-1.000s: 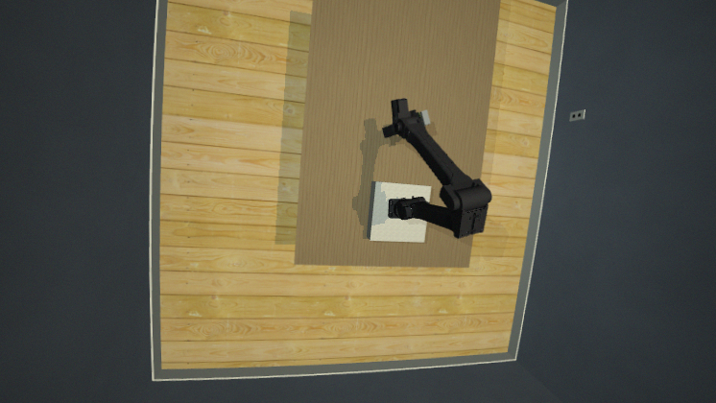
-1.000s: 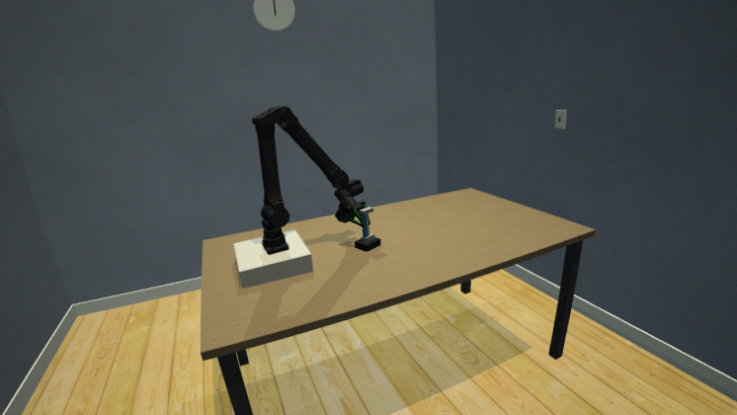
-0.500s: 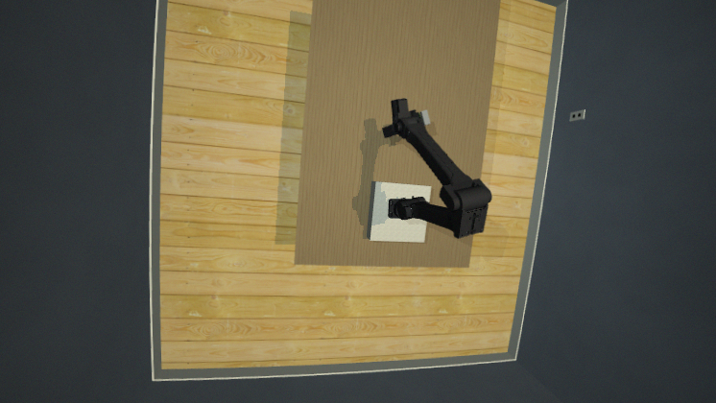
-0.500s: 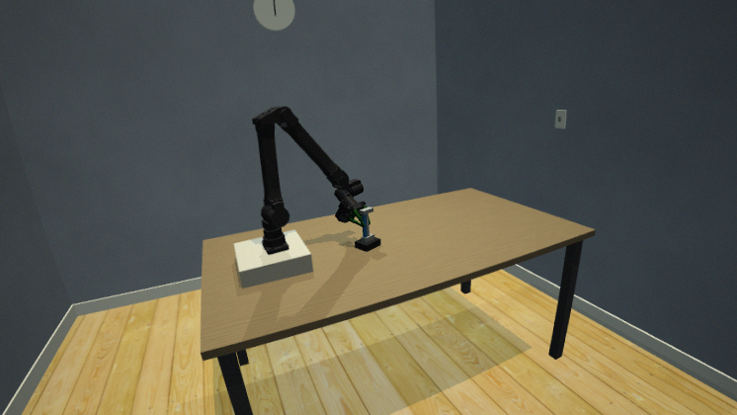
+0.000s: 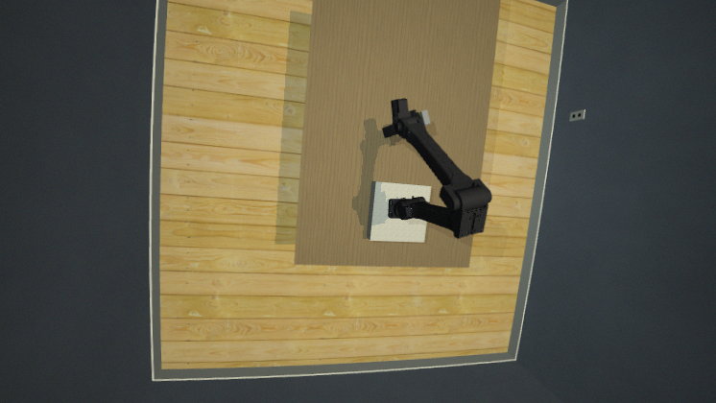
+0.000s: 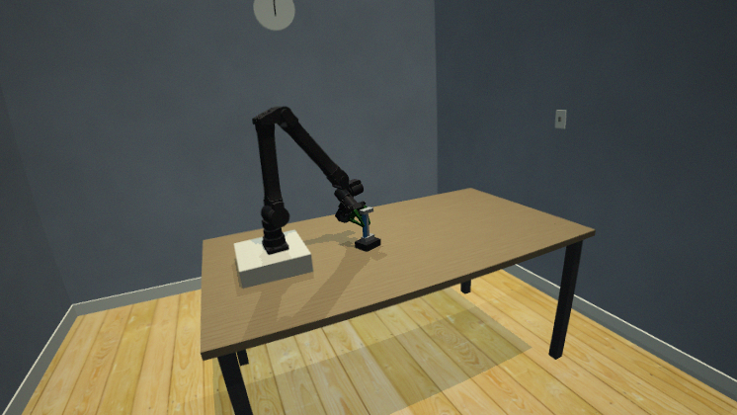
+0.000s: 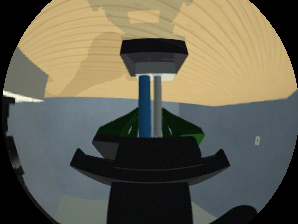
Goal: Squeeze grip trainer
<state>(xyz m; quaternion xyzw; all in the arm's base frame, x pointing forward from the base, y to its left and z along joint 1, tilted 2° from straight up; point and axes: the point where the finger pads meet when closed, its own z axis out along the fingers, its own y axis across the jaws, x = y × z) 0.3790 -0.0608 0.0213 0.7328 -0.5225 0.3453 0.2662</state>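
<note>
Right now my hand is 1 cm short of the thin grey bar.
</note>
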